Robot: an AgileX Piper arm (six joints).
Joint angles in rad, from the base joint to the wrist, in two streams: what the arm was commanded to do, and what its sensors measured. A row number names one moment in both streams.
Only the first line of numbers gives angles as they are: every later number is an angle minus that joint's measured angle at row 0.
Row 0, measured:
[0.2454 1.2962 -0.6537 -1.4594 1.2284 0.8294]
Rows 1 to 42, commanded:
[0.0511 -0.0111 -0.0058 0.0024 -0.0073 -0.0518]
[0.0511 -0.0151 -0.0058 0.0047 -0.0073 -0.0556]
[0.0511 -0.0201 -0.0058 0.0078 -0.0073 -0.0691]
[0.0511 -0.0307 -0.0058 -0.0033 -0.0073 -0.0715]
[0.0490 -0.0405 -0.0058 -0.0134 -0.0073 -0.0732]
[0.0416 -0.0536 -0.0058 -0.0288 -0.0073 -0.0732]
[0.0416 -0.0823 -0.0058 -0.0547 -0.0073 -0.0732]
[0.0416 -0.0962 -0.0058 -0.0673 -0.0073 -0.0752]
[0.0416 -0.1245 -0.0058 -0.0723 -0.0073 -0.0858]
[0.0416 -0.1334 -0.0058 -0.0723 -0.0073 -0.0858]
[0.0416 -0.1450 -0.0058 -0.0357 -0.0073 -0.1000]
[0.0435 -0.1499 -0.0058 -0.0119 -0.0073 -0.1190]
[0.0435 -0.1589 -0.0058 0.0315 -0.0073 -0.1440]
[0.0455 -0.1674 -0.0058 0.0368 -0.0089 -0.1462]
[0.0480 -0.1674 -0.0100 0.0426 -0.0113 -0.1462]
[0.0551 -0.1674 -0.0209 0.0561 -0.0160 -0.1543]
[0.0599 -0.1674 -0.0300 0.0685 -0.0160 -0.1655]
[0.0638 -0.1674 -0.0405 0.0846 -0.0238 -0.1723]
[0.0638 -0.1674 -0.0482 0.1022 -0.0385 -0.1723]
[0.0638 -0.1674 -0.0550 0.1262 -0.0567 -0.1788]
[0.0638 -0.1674 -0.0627 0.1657 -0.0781 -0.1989]
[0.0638 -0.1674 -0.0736 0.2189 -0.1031 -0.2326]
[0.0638 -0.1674 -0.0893 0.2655 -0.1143 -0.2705]
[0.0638 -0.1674 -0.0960 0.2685 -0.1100 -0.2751]
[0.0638 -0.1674 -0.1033 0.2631 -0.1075 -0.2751]
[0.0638 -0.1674 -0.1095 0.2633 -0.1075 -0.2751]
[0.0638 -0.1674 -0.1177 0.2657 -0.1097 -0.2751]
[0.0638 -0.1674 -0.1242 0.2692 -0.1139 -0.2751]
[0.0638 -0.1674 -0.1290 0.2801 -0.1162 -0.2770]
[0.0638 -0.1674 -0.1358 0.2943 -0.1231 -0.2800]
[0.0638 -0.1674 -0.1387 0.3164 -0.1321 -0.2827]
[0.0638 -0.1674 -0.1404 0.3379 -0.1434 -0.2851]
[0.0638 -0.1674 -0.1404 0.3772 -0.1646 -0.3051]
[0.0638 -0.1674 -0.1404 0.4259 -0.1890 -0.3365]
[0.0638 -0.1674 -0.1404 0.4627 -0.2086 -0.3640]
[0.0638 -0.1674 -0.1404 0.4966 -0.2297 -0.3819]
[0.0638 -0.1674 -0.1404 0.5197 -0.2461 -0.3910]
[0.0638 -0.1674 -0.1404 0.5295 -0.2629 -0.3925]
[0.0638 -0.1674 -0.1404 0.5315 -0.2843 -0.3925]
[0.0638 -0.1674 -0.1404 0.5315 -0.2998 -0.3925]
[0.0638 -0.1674 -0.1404 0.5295 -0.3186 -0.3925]
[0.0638 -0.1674 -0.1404 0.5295 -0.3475 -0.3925]
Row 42, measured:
[0.0438 -0.1602 -0.1209 0.4341 -0.1186 -0.3904]
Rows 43 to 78, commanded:
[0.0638 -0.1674 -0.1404 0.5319 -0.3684 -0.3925]
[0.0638 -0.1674 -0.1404 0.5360 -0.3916 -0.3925]
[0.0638 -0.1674 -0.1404 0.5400 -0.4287 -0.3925]
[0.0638 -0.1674 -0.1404 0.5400 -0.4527 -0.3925]
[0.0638 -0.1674 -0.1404 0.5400 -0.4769 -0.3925]
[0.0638 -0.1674 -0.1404 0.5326 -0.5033 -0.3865]
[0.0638 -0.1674 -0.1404 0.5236 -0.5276 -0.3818]
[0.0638 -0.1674 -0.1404 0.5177 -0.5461 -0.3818]
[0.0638 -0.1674 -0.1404 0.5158 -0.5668 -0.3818]
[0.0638 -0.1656 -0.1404 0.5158 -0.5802 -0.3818]
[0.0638 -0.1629 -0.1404 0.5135 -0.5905 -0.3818]
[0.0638 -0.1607 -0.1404 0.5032 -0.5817 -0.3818]
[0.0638 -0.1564 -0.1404 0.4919 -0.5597 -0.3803]
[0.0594 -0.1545 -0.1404 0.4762 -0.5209 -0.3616]
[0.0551 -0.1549 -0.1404 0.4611 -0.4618 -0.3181]
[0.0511 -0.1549 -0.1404 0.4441 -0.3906 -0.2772]
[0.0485 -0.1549 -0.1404 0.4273 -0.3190 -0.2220]
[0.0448 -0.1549 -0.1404 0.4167 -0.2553 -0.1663]
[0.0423 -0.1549 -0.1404 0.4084 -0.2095 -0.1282]
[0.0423 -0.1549 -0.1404 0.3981 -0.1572 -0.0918]
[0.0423 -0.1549 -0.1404 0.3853 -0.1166 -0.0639]
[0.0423 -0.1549 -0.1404 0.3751 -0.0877 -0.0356]
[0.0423 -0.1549 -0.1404 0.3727 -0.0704 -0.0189]
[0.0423 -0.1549 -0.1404 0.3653 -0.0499 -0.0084]
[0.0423 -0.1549 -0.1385 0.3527 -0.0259 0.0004]
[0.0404 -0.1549 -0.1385 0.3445 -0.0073 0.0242]
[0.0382 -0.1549 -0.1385 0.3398 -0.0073 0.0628]
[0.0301 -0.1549 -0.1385 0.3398 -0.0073 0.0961]
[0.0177 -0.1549 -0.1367 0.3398 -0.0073 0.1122]
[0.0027 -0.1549 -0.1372 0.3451 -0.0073 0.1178]
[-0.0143 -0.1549 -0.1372 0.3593 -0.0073 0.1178]
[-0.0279 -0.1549 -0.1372 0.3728 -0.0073 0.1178]
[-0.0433 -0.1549 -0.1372 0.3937 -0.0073 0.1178]
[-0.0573 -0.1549 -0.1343 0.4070 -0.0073 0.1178]
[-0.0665 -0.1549 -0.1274 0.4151 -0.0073 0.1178]
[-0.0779 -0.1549 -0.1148 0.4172 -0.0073 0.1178]
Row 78, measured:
[-0.0366 -0.1532 -0.1330 0.3891 -0.0187 0.1076]
